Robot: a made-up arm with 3 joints.
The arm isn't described. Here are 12 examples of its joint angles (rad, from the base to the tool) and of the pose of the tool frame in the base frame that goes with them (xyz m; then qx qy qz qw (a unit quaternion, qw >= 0)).
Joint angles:
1: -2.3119 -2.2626 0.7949
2: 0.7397 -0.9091 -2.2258
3: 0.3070 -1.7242 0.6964
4: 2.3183 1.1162 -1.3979
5: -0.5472 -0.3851 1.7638
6: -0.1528 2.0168 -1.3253
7: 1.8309 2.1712 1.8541
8: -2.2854 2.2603 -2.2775
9: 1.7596 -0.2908 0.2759
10: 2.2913 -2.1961 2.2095
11: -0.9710 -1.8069 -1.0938
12: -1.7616 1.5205 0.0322
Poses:
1: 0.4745 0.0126 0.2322 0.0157 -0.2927 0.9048 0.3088
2: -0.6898 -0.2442 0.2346 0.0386 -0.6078 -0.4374 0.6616
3: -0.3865 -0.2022 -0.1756 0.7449 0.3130 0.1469 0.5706
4: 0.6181 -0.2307 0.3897 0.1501 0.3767 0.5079 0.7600
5: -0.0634 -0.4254 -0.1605 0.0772 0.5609 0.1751 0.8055
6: -0.6249 0.0916 0.2988 -0.7047 -0.3592 0.4680 0.3941
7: 0.3270 0.0325 0.2868 0.8845 -0.4493 0.0103 0.1252
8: 0.1419 0.0193 -0.4749 0.9045 0.3233 0.0036 0.2782
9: 0.0897 -0.5083 0.4776 0.1068 0.8419 -0.0979 0.5197
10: -0.0318 0.1968 0.5124 -0.8896 -0.3542 0.0364 0.2862
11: 0.0214 -0.1278 -0.5656 0.7840 -0.5313 -0.0482 0.3173
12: -0.2350 0.0642 -0.2943 -0.4300 -0.5514 -0.5385 0.4702
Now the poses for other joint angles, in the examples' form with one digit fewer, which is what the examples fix.
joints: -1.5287 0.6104 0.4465
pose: -0.308 -0.306 -0.151 -0.165 -0.491 -0.251 0.818
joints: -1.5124 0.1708 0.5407
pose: -0.188 -0.437 -0.138 -0.044 -0.465 -0.073 0.881
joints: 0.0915 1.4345 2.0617
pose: -0.209 -0.264 0.455 -0.363 0.663 -0.548 0.357
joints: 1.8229 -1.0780 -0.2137
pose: -0.154 -0.454 0.638 0.269 0.618 -0.437 0.595
